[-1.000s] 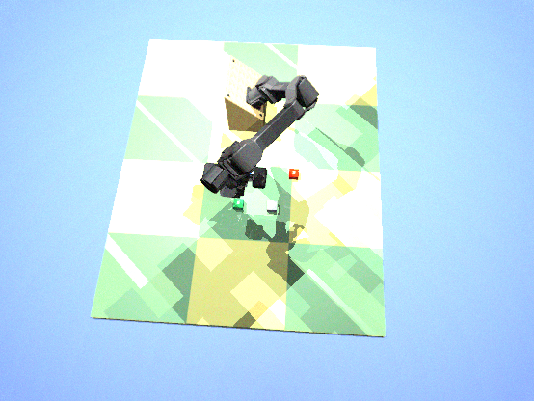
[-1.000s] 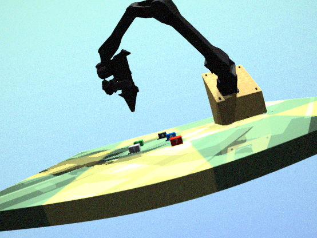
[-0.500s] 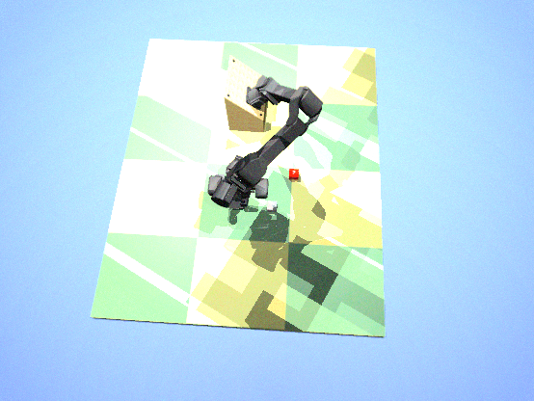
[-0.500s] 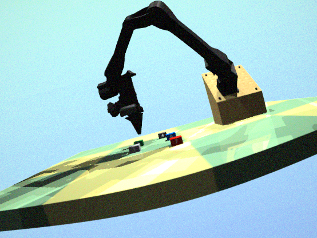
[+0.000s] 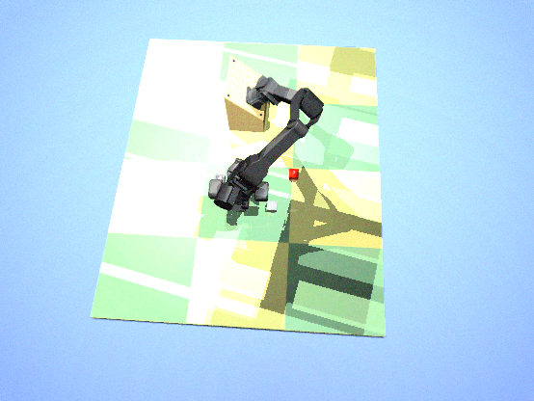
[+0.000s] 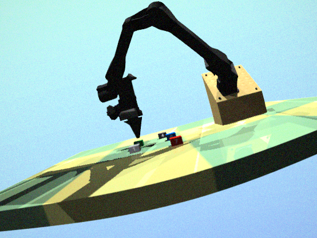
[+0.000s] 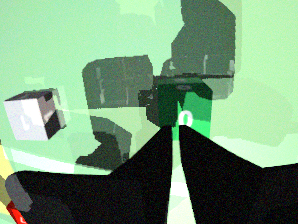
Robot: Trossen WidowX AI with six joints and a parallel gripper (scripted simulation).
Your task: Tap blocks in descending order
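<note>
Now: the green block 1 cm to the right of my gripper tip and 2 cm below it. The rest, counted from my gripper tip: black block (8 cm behind, 8 cm to the right, 2 cm below); blue block (11 cm behind, 3 cm to the left, 2 cm below); grey-white block (1 cm ahead, 11 cm to the left, 2 cm below).
</note>
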